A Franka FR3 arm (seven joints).
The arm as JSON. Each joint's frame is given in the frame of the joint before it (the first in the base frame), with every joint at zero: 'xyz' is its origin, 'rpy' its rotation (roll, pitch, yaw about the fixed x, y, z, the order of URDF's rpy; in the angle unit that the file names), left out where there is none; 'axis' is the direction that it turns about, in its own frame. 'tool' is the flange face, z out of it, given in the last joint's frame.
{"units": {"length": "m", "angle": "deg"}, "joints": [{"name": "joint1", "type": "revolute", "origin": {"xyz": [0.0, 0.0, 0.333], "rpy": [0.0, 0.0, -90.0]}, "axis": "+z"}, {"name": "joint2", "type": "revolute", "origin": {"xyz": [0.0, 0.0, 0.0], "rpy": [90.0, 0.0, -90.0]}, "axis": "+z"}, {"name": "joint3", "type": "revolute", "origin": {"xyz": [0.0, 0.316, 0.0], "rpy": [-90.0, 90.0, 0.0]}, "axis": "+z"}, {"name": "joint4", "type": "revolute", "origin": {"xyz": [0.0, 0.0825, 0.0], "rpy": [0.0, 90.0, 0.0]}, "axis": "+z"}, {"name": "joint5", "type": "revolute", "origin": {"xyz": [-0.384, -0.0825, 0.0], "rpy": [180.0, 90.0, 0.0]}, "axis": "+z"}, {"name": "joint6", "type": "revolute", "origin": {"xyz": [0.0, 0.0, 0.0], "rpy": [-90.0, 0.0, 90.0]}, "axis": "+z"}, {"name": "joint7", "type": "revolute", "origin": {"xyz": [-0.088, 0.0, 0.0], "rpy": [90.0, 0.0, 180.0]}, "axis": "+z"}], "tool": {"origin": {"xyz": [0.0, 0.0, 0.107]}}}
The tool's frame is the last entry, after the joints.
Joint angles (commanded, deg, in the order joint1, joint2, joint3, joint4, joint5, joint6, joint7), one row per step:
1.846, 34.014, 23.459, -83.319, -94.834, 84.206, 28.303
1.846, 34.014, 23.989, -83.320, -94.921, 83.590, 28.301
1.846, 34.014, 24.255, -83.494, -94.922, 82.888, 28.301
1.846, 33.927, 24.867, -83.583, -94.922, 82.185, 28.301
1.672, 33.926, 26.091, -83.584, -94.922, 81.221, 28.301
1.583, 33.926, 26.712, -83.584, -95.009, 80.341, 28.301
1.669, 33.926, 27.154, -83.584, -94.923, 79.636, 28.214
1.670, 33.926, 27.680, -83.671, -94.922, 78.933, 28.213
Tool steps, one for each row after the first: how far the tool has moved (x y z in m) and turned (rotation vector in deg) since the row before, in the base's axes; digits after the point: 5 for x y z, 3 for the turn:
-0.00158, 0.00362, 0.00110, -0.043, -0.053, -0.078
-0.00170, 0.00116, -0.00061, -0.223, 0.129, -0.370
-0.00231, 0.00424, 0.00149, 0.004, -0.028, -0.103
-0.00311, 0.00708, 0.00204, 0.261, -0.021, -0.024
-0.00197, 0.00276, 0.00148, -0.107, -0.066, -0.329
-0.00204, 0.00356, 0.00084, -0.020, 0.103, -0.206
-0.00216, 0.00339, 0.00047, -0.049, 0.059, -0.172

